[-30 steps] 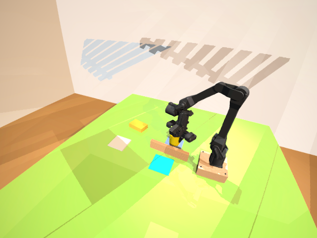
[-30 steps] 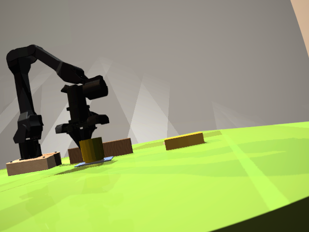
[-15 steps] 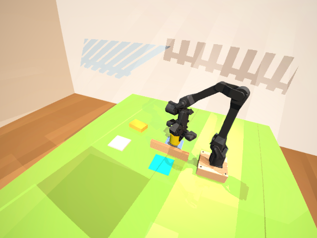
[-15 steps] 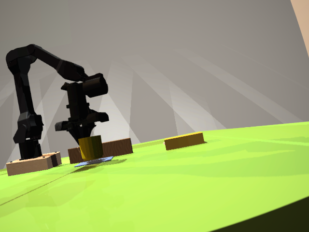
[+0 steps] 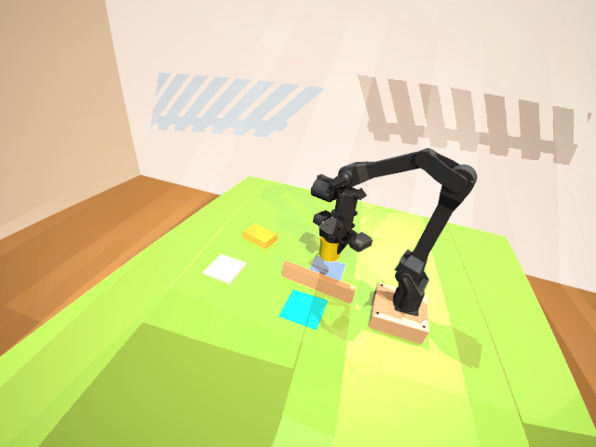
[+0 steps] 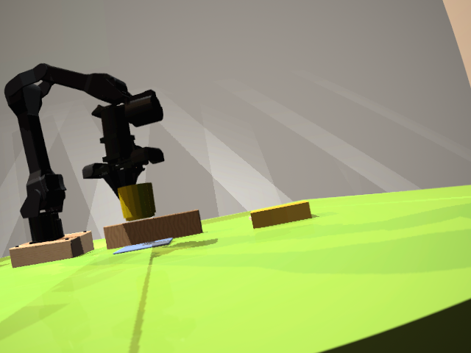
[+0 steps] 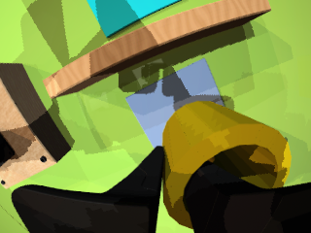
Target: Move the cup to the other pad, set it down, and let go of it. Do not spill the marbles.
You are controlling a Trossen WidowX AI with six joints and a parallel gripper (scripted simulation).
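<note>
Now: the cyan pad 170 mm to the left of my gripper tip, 100 mm below it and 50 mm ahead of it. Round my gripper tip: pale blue pad 100 mm below, 20 mm ahead, 10 mm to the right; then yellow cup 20 mm to the right, 20 mm ahead; then green marble 30 mm ahead, 20 mm to the right, 20 mm below.
</note>
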